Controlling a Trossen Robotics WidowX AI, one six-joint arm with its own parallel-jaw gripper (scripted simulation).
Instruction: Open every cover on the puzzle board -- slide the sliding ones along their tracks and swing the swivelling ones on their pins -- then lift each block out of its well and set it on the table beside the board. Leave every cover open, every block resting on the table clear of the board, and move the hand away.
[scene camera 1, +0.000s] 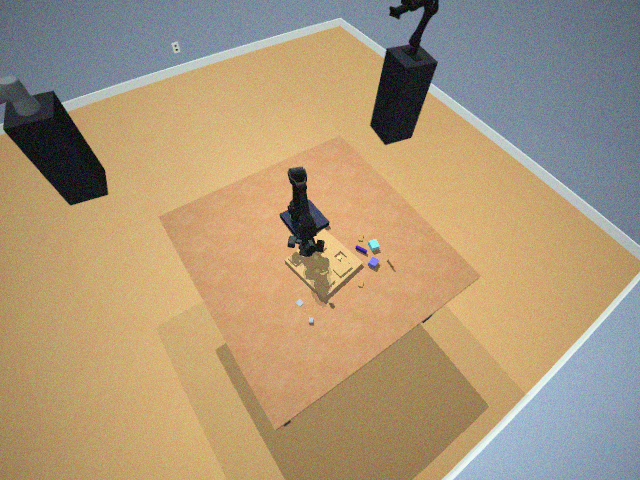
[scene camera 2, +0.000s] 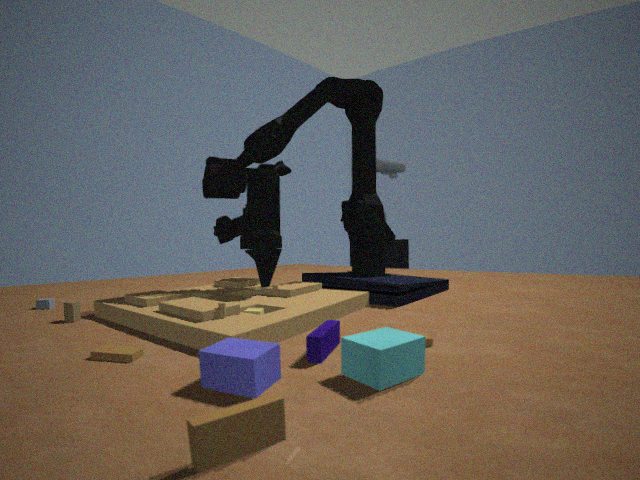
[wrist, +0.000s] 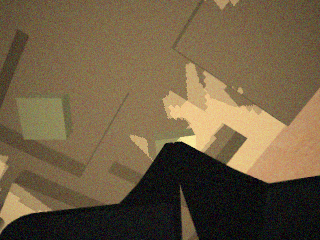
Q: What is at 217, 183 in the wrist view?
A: My gripper.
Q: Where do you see a tan puzzle board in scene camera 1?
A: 327, 260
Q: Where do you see a tan puzzle board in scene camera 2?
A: At 284, 316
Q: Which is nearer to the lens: the cyan block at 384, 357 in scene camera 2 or the dark purple block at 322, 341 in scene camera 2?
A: The cyan block.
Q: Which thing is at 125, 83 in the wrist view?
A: A tan puzzle board.
